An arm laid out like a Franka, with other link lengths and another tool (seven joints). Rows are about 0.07 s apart.
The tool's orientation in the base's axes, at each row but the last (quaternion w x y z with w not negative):
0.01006 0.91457 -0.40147 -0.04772
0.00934 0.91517 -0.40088 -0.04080
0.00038 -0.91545 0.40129 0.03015
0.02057 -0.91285 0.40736 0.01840
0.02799 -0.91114 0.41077 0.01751
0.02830 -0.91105 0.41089 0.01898
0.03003 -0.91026 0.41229 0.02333
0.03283 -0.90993 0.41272 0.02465
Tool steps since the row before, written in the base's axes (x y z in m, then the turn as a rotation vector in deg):
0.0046 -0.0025 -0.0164 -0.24 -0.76 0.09
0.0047 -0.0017 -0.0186 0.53 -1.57 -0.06
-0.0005 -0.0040 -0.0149 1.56 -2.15 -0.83
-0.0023 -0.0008 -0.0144 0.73 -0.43 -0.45
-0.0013 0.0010 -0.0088 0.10 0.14 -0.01
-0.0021 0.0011 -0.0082 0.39 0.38 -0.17
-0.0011 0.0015 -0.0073 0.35 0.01 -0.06
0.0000 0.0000 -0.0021 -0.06 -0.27 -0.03
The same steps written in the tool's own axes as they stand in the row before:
0.0062 -0.0026 0.0158 0.39 0.70 -0.08
0.0057 -0.0032 0.0181 1.52 0.67 -0.01
0.0034 0.0027 0.0148 2.68 0.29 0.69
-0.0002 0.0026 0.0144 0.83 -0.25 0.41
-0.0011 0.0006 0.0089 -0.04 -0.17 0.02
-0.0017 0.0011 0.0083 -0.02 -0.54 0.19
-0.0014 0.0001 0.0074 0.23 -0.27 0.05
0.0002 0.0001 0.0021 0.17 0.22 0.01

